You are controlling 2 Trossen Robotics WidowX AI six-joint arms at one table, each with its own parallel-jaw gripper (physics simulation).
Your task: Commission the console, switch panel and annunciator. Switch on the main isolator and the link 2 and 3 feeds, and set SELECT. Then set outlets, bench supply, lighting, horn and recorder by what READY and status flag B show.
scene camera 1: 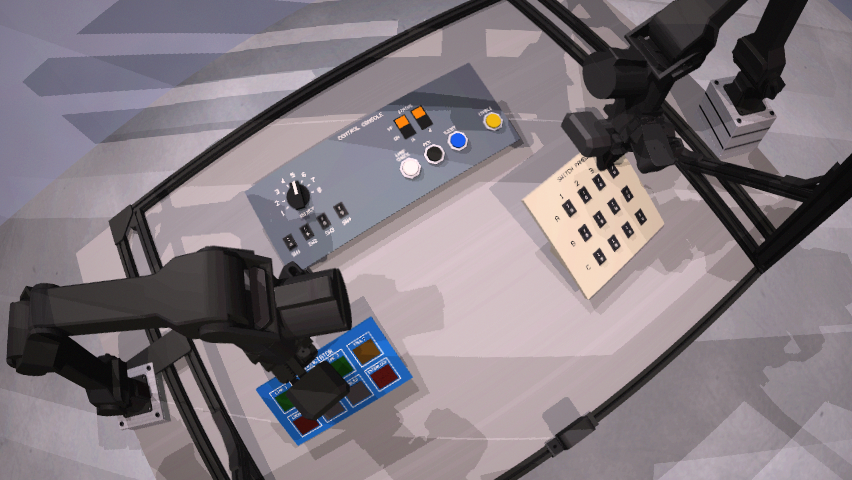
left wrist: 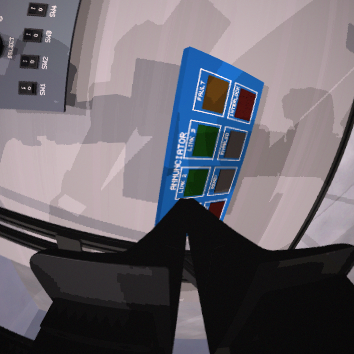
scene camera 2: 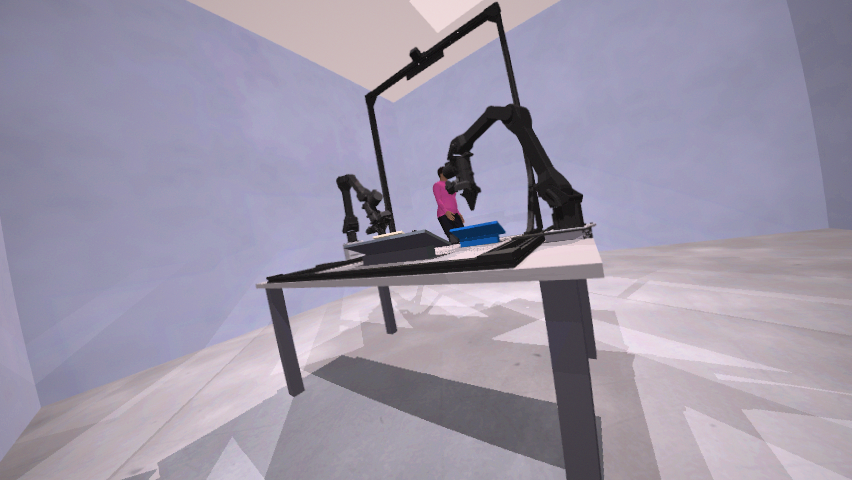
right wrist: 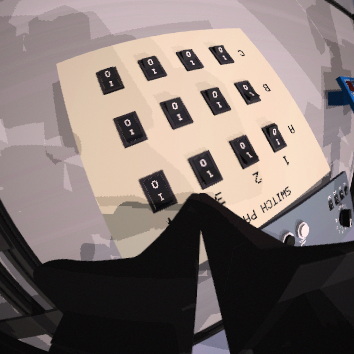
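Where they show: left gripper, between the fingertips: (scene camera 1: pixel 299 358) (left wrist: pixel 185 204) (scene camera 2: pixel 472 210); right gripper, between the fingertips: (scene camera 1: pixel 600 168) (right wrist: pixel 197 199); left arm's base, origin of its link: (scene camera 1: pixel 135 396) (scene camera 2: pixel 570 227); right arm's base, origin of its link: (scene camera 1: pixel 744 98) (scene camera 2: pixel 352 242).
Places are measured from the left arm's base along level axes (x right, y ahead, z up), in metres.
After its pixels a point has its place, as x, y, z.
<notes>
The grey console (scene camera 1: pixel 369 178) @(-0.208, 0.495, 0.033) lies tilted across the upper middle. Its SELECT knob (scene camera 1: pixel 297 194) @(-0.205, 0.388, 0.065) points near 5. Status flags A (scene camera 1: pixel 404 126) @(-0.266, 0.569, 0.050) and B (scene camera 1: pixel 420 116) @(-0.274, 0.597, 0.051) show orange in their upper halves. The cream switch panel (scene camera 1: pixel 587 280) @(0.047, 0.737, 0.020) (right wrist: pixel 210 135) @(-0.048, 0.793, 0.058) has three rows of rockers, whose tilts I cannot tell surely. My right gripper (scene camera 1: pixel 605 163) @(-0.084, 0.809, 0.076) (right wrist: pixel 197 199) @(-0.084, 0.809, 0.076) is shut and empty, over its top edge by columns 3 and 4. My left gripper (scene camera 2: pixel 472 207) @(0.045, 0.344, 0.110) (left wrist: pixel 185 204) @(0.045, 0.344, 0.110) is shut and empty above the blue annunciator (scene camera 2: pixel 478 231) @(0.063, 0.348, 0.026) (left wrist: pixel 185 100) @(0.020, 0.401, 0.052). READY (left wrist: pixel 223 180) @(0.099, 0.345, 0.021) and ENABLED (left wrist: pixel 234 144) @(0.089, 0.387, 0.021) are unlit grey.
The ENABLE button (scene camera 1: pixel 493 120) @(-0.238, 0.703, 0.035) is yellow, RESET (scene camera 1: pixel 457 140) @(-0.222, 0.637, 0.035) blue, ACK (scene camera 1: pixel 434 154) @(-0.210, 0.597, 0.035) black and LAMP CHECK (scene camera 1: pixel 410 168) @(-0.200, 0.556, 0.034) white. Switches SW1 to SW4 sit below the knob. A black frame runs round the table. A person in pink (scene camera 2: pixel 444 199) stands behind it.
</notes>
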